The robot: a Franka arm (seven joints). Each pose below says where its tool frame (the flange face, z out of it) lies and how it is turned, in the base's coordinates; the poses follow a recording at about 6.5 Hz.
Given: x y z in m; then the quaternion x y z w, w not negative.
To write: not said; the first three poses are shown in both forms.
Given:
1: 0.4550, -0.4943, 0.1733, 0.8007, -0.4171, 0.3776, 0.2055
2: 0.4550, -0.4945, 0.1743, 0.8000, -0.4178, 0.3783, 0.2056
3: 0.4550, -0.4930, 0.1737, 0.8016, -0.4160, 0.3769, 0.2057
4: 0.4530, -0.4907, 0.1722, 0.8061, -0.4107, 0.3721, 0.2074
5: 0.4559, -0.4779, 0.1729, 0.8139, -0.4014, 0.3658, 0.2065
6: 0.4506, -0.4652, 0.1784, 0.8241, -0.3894, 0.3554, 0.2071
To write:
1: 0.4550, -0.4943, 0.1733, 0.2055, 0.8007, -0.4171, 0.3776
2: 0.4550, -0.4945, 0.1743, 0.2056, 0.8000, -0.4178, 0.3783
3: 0.4550, -0.4930, 0.1737, 0.2057, 0.8016, -0.4160, 0.3769
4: 0.4530, -0.4907, 0.1722, 0.2074, 0.8061, -0.4107, 0.3721
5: 0.4559, -0.4779, 0.1729, 0.2065, 0.8139, -0.4014, 0.3658
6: 0.4506, -0.4652, 0.1784, 0.2071, 0.8241, -0.3894, 0.3554
